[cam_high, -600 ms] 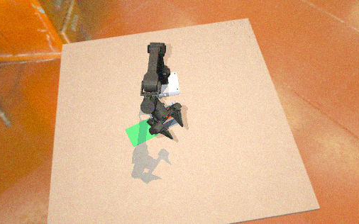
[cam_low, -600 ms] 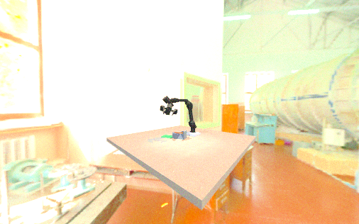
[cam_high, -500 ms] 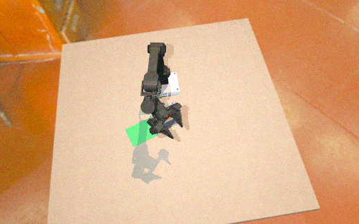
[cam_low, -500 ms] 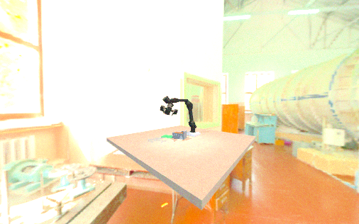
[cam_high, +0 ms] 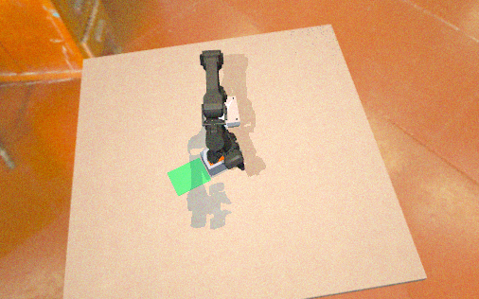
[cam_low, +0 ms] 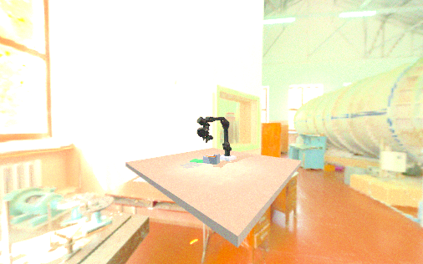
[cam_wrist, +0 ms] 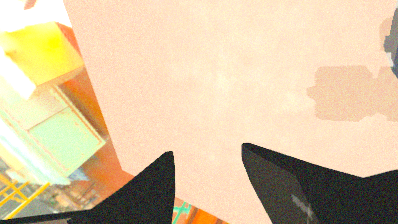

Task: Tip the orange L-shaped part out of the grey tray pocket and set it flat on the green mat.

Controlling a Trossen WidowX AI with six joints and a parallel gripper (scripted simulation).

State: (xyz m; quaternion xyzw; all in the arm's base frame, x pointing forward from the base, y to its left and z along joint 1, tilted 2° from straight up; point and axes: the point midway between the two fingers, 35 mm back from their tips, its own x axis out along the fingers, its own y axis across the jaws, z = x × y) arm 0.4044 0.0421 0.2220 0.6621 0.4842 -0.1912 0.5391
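The orange L-shaped part is 18 cm below my gripper tip, 17 cm behind it and 6 cm to the right of it. Also, from my gripper tip: green mat: 24 cm below, 22 cm to the right, 11 cm behind.
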